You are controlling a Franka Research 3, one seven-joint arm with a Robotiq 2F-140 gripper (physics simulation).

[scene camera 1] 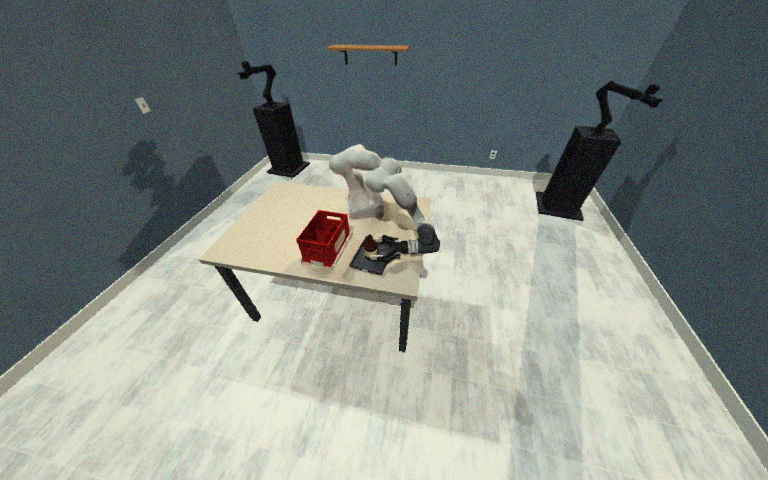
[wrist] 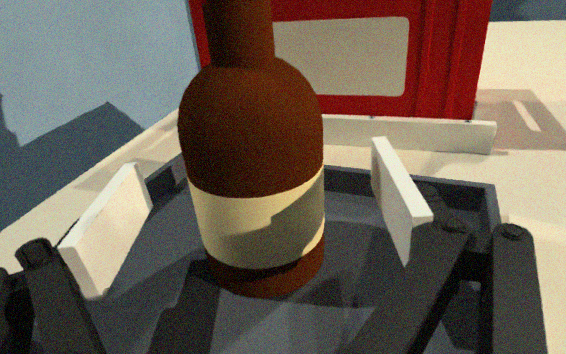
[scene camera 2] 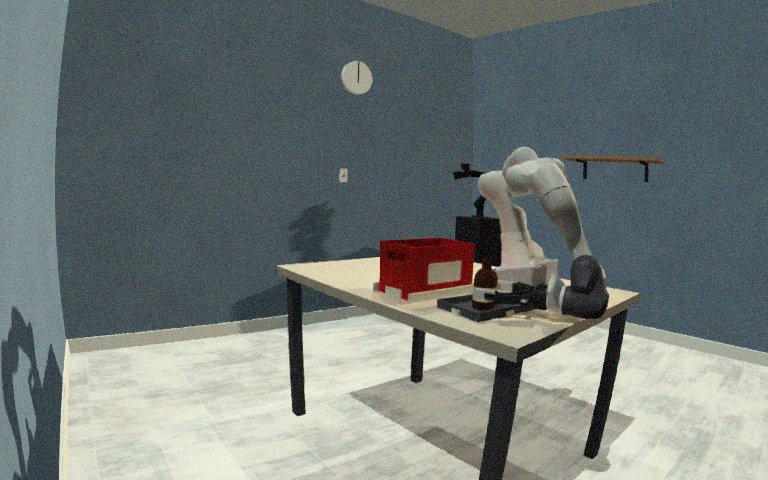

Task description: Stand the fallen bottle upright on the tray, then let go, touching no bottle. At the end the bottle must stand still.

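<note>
A brown bottle [scene camera 1: 370, 247] [scene camera 2: 484, 285] [wrist: 252, 150] with a cream label stands upright on the dark tray [scene camera 1: 362, 263] [scene camera 2: 459, 308] [wrist: 490, 200]. My gripper [scene camera 1: 380, 247] [wrist: 255, 173] is open, low over the tray. In the wrist view its two white finger pads stand on either side of the bottle, with a visible gap on each side. In scene camera 2 the fingers reach in from the right at label height. The top of the bottle's neck is cut off in the wrist view.
A red crate [scene camera 1: 322, 237] [scene camera 2: 413, 268] [wrist: 450, 60] with a pale label stands beside the tray. A low pale strip [scene camera 2: 438, 292] [wrist: 410, 132] runs between crate and tray. The table [scene camera 1: 271, 226] [scene camera 2: 334, 271] has its near edge close to the tray.
</note>
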